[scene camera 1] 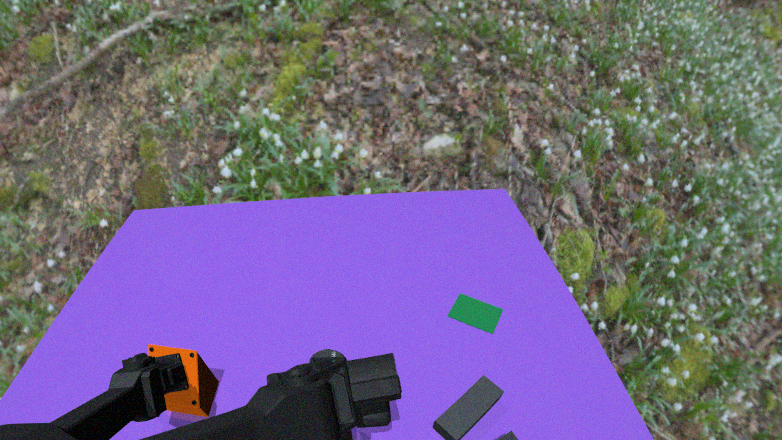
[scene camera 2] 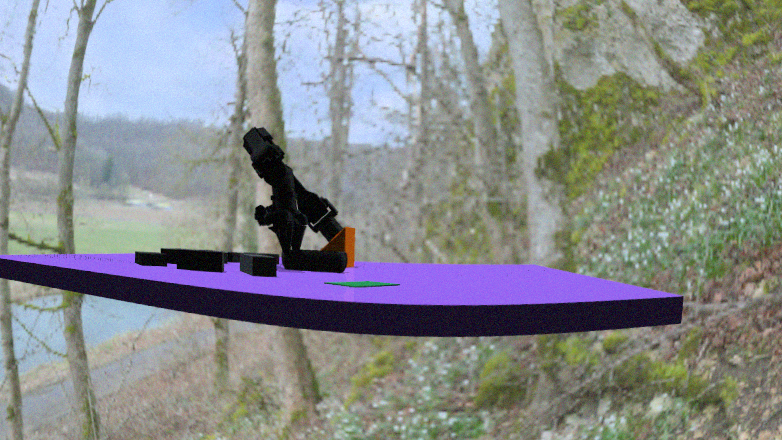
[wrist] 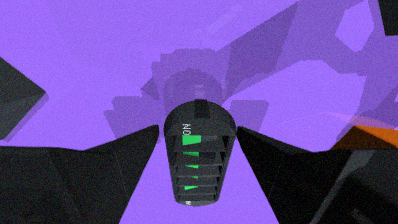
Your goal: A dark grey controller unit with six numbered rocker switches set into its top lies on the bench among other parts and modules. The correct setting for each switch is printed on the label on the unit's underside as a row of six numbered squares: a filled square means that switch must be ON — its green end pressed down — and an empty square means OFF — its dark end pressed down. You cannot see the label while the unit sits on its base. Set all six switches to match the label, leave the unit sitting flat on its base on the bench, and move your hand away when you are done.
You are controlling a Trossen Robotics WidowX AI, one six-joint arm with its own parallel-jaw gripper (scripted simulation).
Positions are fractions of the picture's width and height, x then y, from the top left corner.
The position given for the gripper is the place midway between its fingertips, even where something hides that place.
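Scene camera 2: gripper (scene camera 2: 0.37, 0.58), open, holding nothing; dark grey block (scene camera 2: 0.33, 0.60). Scene camera 1: flat green patch (scene camera 1: 0.61, 0.71). Wrist view: gripper (wrist: 0.50, 0.58). Wrist view misses the flat green patch, hidden by the gripper.
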